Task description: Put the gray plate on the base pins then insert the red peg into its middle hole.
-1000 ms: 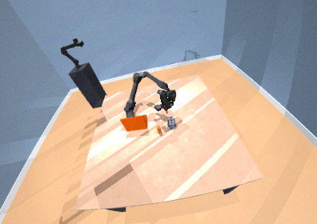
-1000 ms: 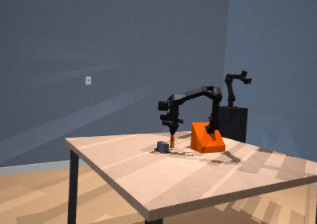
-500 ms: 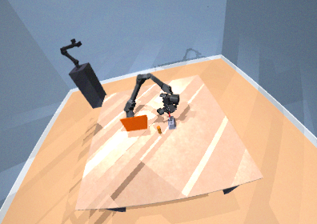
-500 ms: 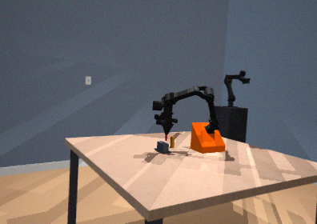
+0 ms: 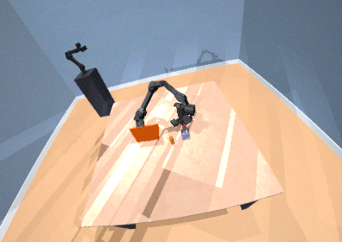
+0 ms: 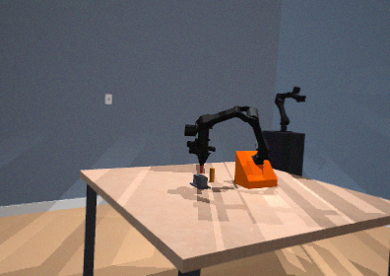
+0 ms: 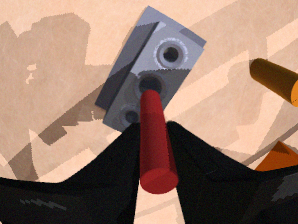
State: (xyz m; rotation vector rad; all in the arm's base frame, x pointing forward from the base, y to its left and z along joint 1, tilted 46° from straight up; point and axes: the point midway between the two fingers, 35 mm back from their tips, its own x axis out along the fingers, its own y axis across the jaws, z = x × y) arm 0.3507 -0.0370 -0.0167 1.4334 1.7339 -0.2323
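The red peg lies right at my gripper tip. From my gripper tip the other things lie so: orange-yellow object: 11 cm behind, 7 cm to the right, 7 cm below; gray plate: 7 cm below; base: 10 cm below.
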